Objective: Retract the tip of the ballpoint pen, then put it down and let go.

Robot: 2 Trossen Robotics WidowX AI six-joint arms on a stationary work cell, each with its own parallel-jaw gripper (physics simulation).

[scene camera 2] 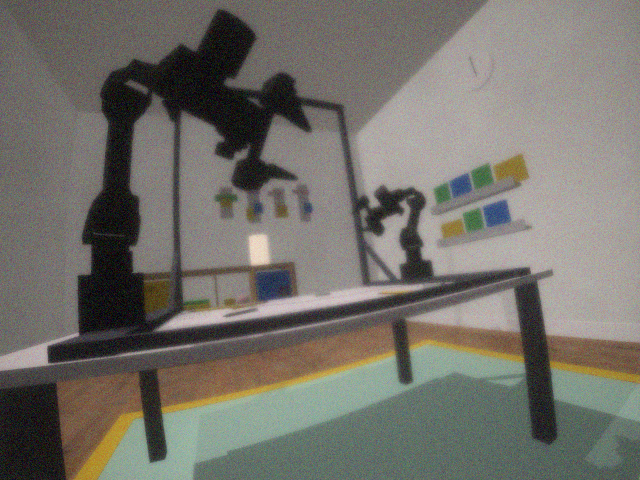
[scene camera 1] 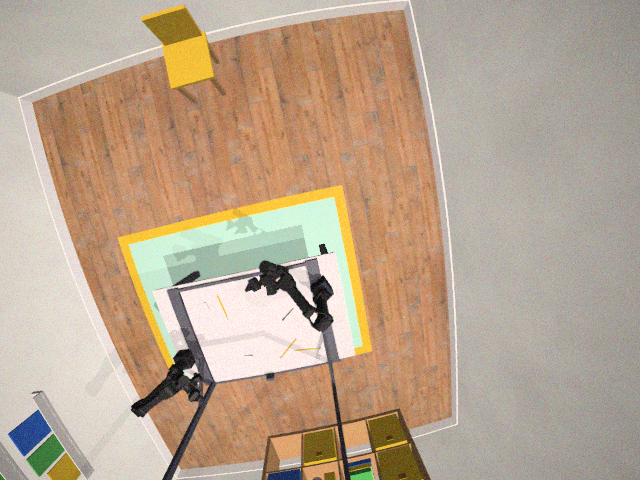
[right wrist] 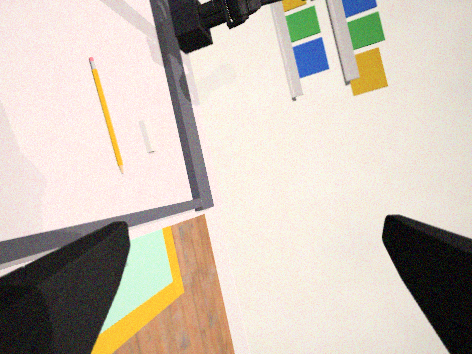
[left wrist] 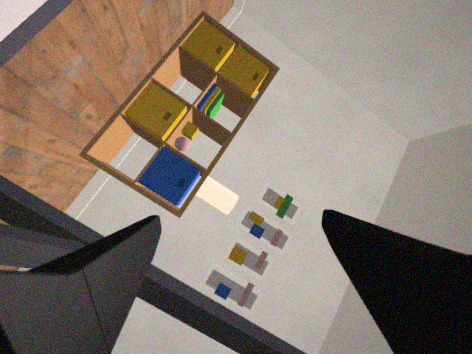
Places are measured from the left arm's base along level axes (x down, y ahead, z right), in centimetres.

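Where they show: left gripper, fingertip midpoint: (scene camera 2: 355, 221) (scene camera 1: 203, 398) (left wrist: 242, 220); right gripper, fingertip midpoint: (scene camera 2: 303, 154) (scene camera 1: 250, 289) (right wrist: 257, 230); left arm's base, origin of the base link: (scene camera 1: 182, 363) (right wrist: 202, 18); right arm's base, origin of the base link: (scene camera 1: 322, 292).
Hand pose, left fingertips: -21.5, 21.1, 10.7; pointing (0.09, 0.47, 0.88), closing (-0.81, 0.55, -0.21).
Note:
Each offset is from my left fingertips to the top centre of the thing, as dx, dy, dz. Level surfaces: height alone.
The ballpoint pen @(+29.3, +54.9, -29.6) (scene camera 1: 287, 314) (scene camera 2: 240, 312) is a thin dark stick lying flat on the white table top @(dx +30.2) (scene camera 1: 237, 335); its tip is too small to make out. My right gripper (scene camera 1: 250, 285) (scene camera 2: 303, 153) (right wrist: 257, 230) is open and empty, raised well above the table, away from the pen; its wrist view looks past the table edge. My left gripper (scene camera 1: 199, 388) (scene camera 2: 364, 214) (left wrist: 242, 220) is open and empty, raised near the table's left end in scene camera 1, far from the pen. The pen does not show in either wrist view.
A yellow pencil @(+29.3, +14.6, -42.8) (scene camera 1: 222, 306) (right wrist: 107, 117) lies beside a small pale bar @(+29.0, +4.0, -44.4) (right wrist: 146, 136). Two more pencils @(+29.5, +49.6, -4.2) (scene camera 1: 288, 348) @(+29.3, +61.7, -0.9) (scene camera 1: 307, 349) and a small grey piece @(+29.0, +21.7, -3.1) (scene camera 1: 248, 354) lie on the table. Dark frame posts (scene camera 2: 177, 206) (scene camera 2: 352, 191) rise above it. A shelf unit (left wrist: 145, 189) stands beyond.

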